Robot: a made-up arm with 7 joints. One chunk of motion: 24 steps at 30 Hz.
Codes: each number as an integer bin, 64 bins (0 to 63) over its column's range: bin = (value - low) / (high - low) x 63, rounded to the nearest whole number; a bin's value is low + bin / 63 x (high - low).
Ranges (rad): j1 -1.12..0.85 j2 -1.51..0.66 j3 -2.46..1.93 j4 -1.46..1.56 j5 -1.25..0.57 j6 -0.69..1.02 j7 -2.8..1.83
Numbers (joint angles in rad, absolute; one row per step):
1: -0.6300 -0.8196 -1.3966 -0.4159 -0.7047 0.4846 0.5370
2: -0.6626 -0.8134 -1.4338 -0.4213 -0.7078 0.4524 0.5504
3: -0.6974 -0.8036 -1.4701 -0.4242 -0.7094 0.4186 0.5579
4: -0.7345 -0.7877 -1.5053 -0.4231 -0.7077 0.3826 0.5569
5: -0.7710 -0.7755 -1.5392 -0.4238 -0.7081 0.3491 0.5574
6: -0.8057 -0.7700 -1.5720 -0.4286 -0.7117 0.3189 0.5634
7: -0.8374 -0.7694 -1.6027 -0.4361 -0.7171 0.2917 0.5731
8: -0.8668 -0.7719 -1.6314 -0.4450 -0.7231 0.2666 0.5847
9: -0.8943 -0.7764 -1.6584 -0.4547 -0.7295 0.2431 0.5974
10: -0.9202 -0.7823 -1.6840 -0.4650 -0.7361 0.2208 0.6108
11: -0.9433 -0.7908 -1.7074 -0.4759 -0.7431 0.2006 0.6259
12: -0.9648 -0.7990 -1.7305 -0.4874 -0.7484 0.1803 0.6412
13: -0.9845 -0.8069 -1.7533 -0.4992 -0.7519 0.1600 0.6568
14: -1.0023 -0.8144 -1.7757 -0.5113 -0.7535 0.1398 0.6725
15: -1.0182 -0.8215 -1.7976 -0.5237 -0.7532 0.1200 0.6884
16: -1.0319 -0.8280 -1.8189 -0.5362 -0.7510 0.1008 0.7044
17: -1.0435 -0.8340 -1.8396 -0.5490 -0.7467 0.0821 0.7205
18: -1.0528 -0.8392 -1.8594 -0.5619 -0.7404 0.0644 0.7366
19: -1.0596 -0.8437 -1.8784 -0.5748 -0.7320 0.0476 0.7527
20: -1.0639 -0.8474 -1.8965 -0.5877 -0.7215 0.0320 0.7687
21: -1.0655 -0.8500 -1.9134 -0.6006 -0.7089 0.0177 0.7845
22: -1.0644 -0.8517 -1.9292 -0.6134 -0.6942 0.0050 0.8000
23: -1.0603 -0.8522 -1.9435 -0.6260 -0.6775 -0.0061 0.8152
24: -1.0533 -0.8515 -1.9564 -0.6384 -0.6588 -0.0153 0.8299
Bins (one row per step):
1: 16 20 15 22 19 43 45
2: 15 20 15 22 19 42 46
3: 14 21 14 22 19 41 46
4: 12 21 14 22 19 40 46
5: 11 21 13 22 19 38 46
6: 10 21 13 22 19 37 46
7: 9 22 12 21 18 36 46
8: 8 21 12 21 18 35 46
9: 7 21 12 21 18 34 46
10: 6 21 11 21 18 34 46
11: 6 21 11 21 18 33 47
12: 5 21 10 20 17 32 47
13: 4 20 10 20 17 31 47
14: 4 20 10 20 17 31 47
15: 3 20 10 20 17 30 47
16: 3 20 9 19 17 29 48
17: 2 20 9 19 17 28 48
18: 2 19 9 19 18 28 48
19: 2 19 8 18 18 27 48
20: 2 19 8 18 18 27 49
21: 2 19 8 18 19 26 49
22: 2 19 8 18 19 26 49
23: 2 19 7 17 20 25 49
24: 2 19 7 17 20 25 49

